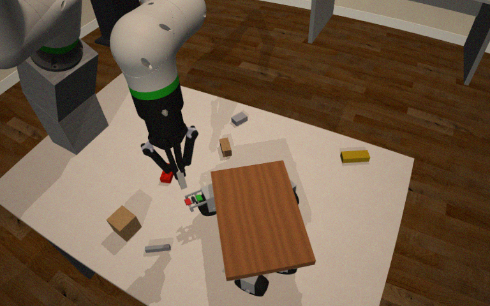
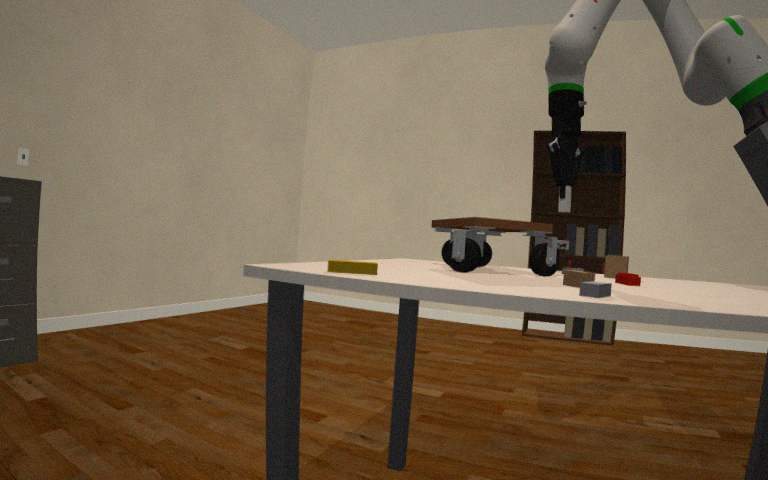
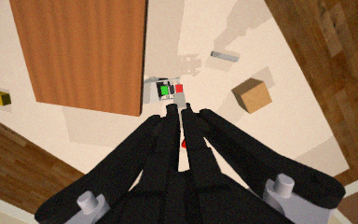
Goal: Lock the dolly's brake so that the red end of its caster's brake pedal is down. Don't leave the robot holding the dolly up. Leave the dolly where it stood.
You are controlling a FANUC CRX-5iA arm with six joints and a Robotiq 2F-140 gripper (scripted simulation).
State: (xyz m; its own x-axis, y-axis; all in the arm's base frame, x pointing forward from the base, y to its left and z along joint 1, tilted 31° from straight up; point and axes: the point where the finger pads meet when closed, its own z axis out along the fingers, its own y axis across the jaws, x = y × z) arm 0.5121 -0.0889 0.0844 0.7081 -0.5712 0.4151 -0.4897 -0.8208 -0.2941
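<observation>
Right now my hand is 1 cm short of the brake pedal, 1 cm to the right of it and 11 cm above it. From my hand the other things lie so: grey bar: 3 cm behind, 13 cm to the right, 18 cm below; tan cube: 15 cm behind, 12 cm to the right, 16 cm below; red brick: 16 cm behind, 9 cm to the left, 18 cm below.
</observation>
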